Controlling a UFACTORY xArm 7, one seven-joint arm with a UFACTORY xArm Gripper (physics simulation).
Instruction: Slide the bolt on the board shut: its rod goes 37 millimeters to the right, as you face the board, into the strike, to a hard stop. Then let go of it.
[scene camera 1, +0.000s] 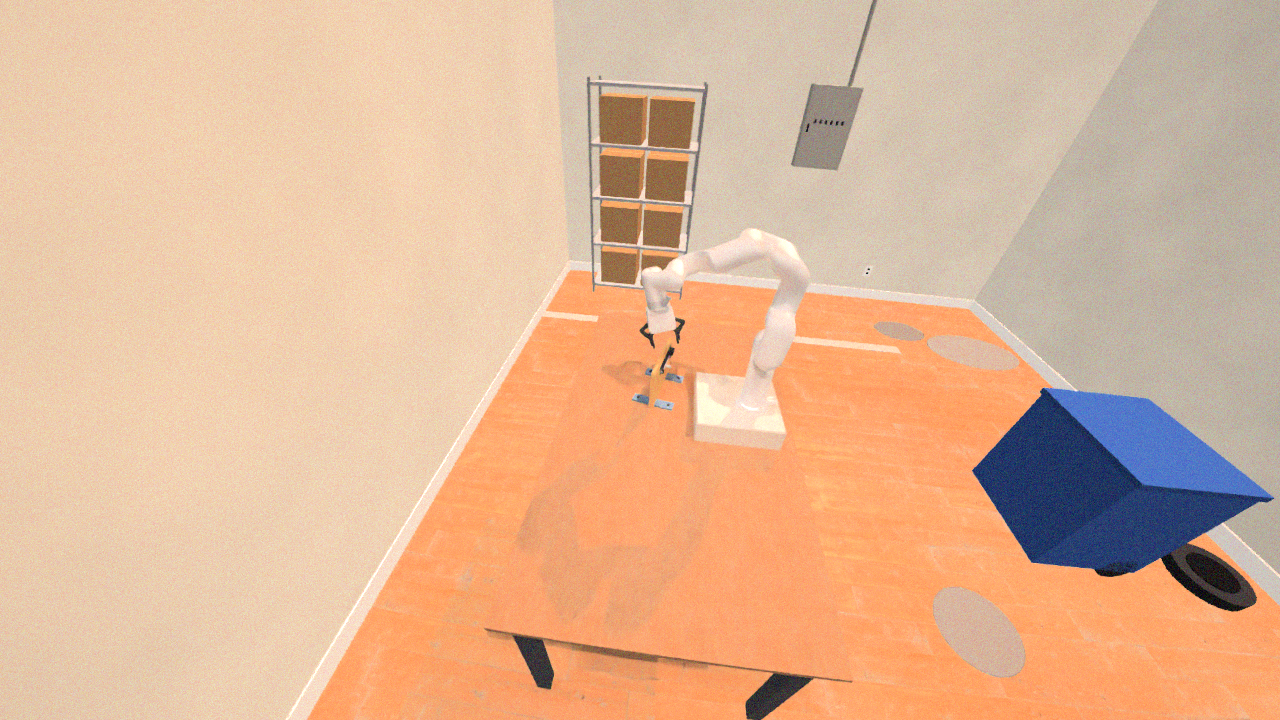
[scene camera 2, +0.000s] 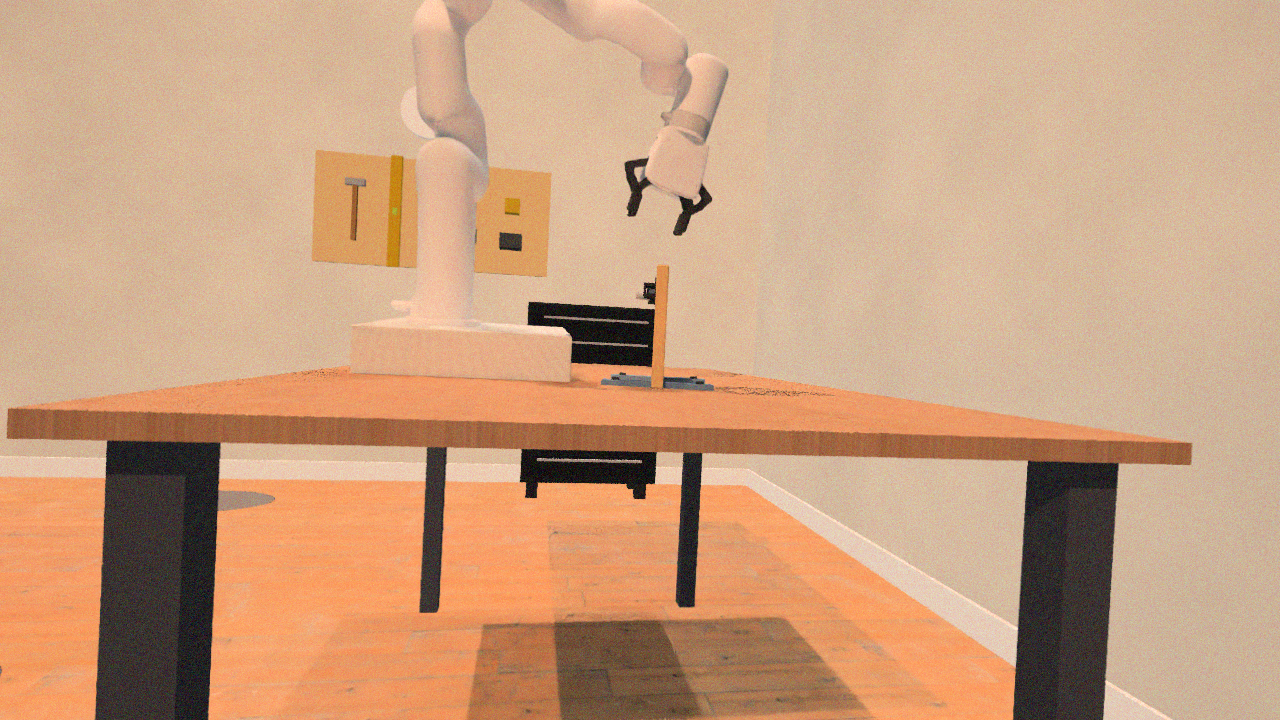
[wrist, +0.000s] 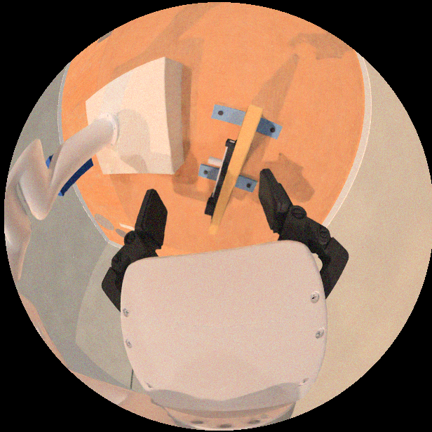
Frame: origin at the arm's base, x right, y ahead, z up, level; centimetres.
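Seen in the pictures: gripper, fingertip midpoint: (scene camera 1: 665, 344) (scene camera 2: 654, 225); arm's base at its link origin: (scene camera 1: 751, 402) (scene camera 2: 443, 324).
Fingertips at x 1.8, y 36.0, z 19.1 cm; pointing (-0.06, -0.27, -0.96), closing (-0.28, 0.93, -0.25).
Pixels of each thing's middle, then the offset from my fingertips to it.
- upright wooden board at the middle of its body: (scene camera 2: 660, 329) (scene camera 1: 660, 372) dx +5.4, dy +1.5, dz -18.3 cm
- bolt at the middle of its body: (scene camera 2: 646, 294) (scene camera 1: 669, 360) dx +7.0, dy -1.4, dz -12.6 cm
The upright wooden board (scene camera 1: 656, 385) (scene camera 2: 661, 331) (wrist: 243, 150) stands on blue-grey feet on the table. The bolt (scene camera 1: 667, 358) (scene camera 2: 648, 291) (wrist: 228, 157) is black with a pale rod, high on the board's side facing the robot base. Its pale knob (scene camera 2: 640, 296) (wrist: 215, 161) sticks out from that side. How far the rod sits from the strike is too small to tell. My gripper (scene camera 1: 665, 342) (scene camera 2: 655, 222) (wrist: 208, 189) is open and empty, above the board's top edge and apart from board and bolt. In the wrist view the board and bolt appear between its fingers.
The white robot base (scene camera 1: 738, 429) (scene camera 2: 460, 351) (wrist: 137, 120) stands beside the board, on the bolt's side. The feet (scene camera 1: 663, 404) (scene camera 2: 617, 381) (wrist: 230, 114) stick out on both sides of the board. A blue bin (scene camera 1: 1074, 483) stands on the floor away from the table (scene camera 1: 716, 582) (scene camera 2: 537, 434).
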